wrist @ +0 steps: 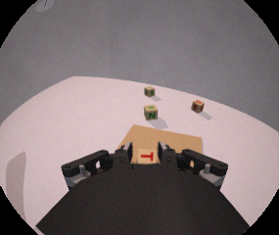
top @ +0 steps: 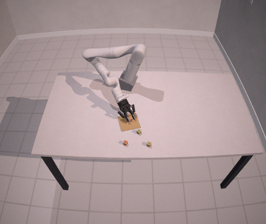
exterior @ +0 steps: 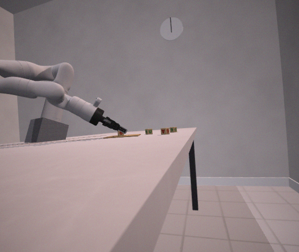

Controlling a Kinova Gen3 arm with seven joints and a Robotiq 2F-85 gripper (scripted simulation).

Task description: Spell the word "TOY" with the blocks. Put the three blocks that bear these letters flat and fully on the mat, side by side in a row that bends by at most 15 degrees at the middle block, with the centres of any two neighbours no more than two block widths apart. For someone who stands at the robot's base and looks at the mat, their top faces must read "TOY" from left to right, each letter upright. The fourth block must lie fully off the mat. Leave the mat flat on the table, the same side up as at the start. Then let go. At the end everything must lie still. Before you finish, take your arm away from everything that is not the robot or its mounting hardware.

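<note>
The mat is 1 cm ahead of my hand, 1 cm to the right of it and 3 cm below it.
</note>
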